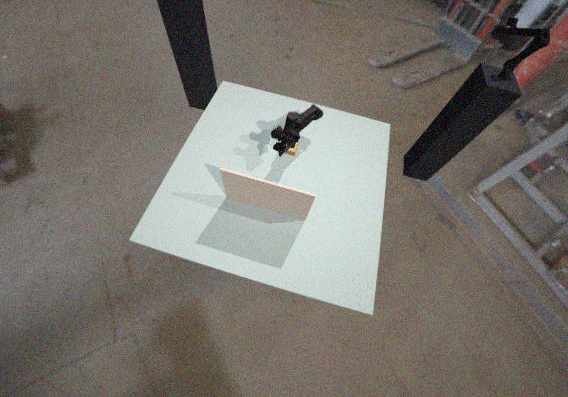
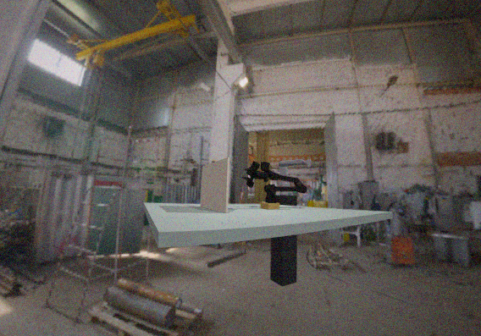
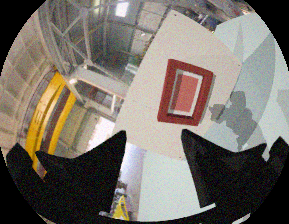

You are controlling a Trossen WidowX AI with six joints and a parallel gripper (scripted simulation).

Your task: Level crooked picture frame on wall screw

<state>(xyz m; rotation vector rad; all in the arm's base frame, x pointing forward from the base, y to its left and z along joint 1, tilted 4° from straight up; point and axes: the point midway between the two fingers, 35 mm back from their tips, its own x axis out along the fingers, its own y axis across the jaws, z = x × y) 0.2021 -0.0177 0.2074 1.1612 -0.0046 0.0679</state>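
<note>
My gripper tip is 200 mm short of the picture frame, 90 mm above it and 30 mm to the left of it. The rest, counted from my gripper tip: wall panel 210 mm ahead, 100 mm below, 20 mm to the right.
</note>
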